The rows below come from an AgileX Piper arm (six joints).
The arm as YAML. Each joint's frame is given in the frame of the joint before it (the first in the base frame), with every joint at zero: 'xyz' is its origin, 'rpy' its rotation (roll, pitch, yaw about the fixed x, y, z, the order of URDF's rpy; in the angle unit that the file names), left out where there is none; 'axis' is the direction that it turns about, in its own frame. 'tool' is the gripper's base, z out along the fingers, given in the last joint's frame.
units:
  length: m
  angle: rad
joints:
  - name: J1
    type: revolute
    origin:
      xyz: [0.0, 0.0, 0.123]
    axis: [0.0, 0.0, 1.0]
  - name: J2
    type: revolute
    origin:
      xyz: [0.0, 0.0, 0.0]
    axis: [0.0, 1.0, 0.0]
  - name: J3
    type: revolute
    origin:
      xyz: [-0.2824, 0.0, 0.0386]
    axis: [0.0, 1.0, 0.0]
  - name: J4
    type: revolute
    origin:
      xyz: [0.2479, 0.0, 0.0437]
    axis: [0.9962, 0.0, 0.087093]
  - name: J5
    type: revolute
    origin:
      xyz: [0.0, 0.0, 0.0]
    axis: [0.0, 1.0, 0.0]
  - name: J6
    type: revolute
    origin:
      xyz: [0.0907, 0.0, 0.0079]
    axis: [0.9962, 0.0, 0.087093]
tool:
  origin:
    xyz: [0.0, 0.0, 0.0]
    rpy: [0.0, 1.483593, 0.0]
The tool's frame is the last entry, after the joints.
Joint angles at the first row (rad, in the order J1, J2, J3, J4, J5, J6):
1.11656, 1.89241, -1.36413, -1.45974, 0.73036, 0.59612
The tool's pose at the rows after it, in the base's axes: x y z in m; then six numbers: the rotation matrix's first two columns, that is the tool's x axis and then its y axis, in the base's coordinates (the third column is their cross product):
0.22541 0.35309 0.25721 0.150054 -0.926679 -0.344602 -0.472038 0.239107 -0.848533
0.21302 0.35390 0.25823 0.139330 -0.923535 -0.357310 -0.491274 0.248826 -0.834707
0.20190 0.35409 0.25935 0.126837 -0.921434 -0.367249 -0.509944 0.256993 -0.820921
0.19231 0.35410 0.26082 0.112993 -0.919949 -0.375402 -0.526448 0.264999 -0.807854
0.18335 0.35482 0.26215 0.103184 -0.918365 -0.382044 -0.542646 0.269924 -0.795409
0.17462 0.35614 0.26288 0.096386 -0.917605 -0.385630 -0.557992 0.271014 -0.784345
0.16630 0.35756 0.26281 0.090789 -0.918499 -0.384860 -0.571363 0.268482 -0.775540
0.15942 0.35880 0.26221 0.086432 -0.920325 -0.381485 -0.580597 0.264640 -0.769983
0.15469 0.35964 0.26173 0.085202 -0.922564 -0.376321 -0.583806 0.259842 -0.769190
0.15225 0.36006 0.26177 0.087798 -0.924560 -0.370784 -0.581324 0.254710 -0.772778
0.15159 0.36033 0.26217 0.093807 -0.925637 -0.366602 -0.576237 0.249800 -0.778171
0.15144 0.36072 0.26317 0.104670 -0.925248 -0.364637 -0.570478 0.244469 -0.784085
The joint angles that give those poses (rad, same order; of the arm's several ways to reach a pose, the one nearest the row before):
1.14976, 1.87630, -1.34912, -1.42450, 0.74995, 0.59899
1.18036, 1.85998, -1.33559, -1.38747, 0.76935, 0.59942
1.20779, 1.84482, -1.32478, -1.34906, 0.78844, 0.59586
1.23184, 1.83191, -1.31854, -1.31159, 0.80785, 0.58998
1.25469, 1.82212, -1.31604, -1.27693, 0.82388, 0.58268
1.27750, 1.81562, -1.31559, -1.24547, 0.83902, 0.57493
1.29974, 1.81191, -1.31548, -1.21779, 0.85517, 0.56733
1.31861, 1.81066, -1.31539, -1.19786, 0.87054, 0.56252
1.33219, 1.81056, -1.31514, -1.18862, 0.88337, 0.55984
1.33989, 1.81056, -1.31479, -1.18968, 0.89219, 0.55844
1.34265, 1.81056, -1.31449, -1.19717, 0.89529, 0.55777
1.34369, 1.80947, -1.31417, -1.20854, 0.89296, 0.55719

